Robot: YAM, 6 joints.
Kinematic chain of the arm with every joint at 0, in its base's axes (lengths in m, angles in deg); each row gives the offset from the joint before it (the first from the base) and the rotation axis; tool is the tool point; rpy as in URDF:
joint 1: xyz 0 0 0.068 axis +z
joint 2: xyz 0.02 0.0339 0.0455 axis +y
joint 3: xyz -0.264 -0.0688 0 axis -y
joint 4: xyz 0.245 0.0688 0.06 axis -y
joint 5: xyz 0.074 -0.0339 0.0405 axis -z
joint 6: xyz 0.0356 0 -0.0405 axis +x
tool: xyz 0 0 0 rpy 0 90 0
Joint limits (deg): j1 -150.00..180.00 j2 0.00..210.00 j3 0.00..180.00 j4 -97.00..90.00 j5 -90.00..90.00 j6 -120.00..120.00
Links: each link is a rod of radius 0.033 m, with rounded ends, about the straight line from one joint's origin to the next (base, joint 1, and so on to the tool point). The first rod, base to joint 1, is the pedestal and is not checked.
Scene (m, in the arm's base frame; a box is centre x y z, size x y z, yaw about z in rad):
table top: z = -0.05
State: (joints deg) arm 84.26 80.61 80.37 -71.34 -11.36 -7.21
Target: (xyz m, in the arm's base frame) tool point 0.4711 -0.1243 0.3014
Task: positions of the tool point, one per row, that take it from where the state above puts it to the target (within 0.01 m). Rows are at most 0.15 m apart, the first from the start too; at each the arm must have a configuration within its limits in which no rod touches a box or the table.
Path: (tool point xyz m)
1: 0.0933 0.2760 0.3321
2: 0.1781 0.2731 0.3325
3: 0.2656 0.2434 0.3306
4: 0.3473 0.1857 0.3265
5: 0.4140 0.1018 0.3202
6: 0.4576 -0.0039 0.3118
7: 0.4711 -0.1243 0.3014

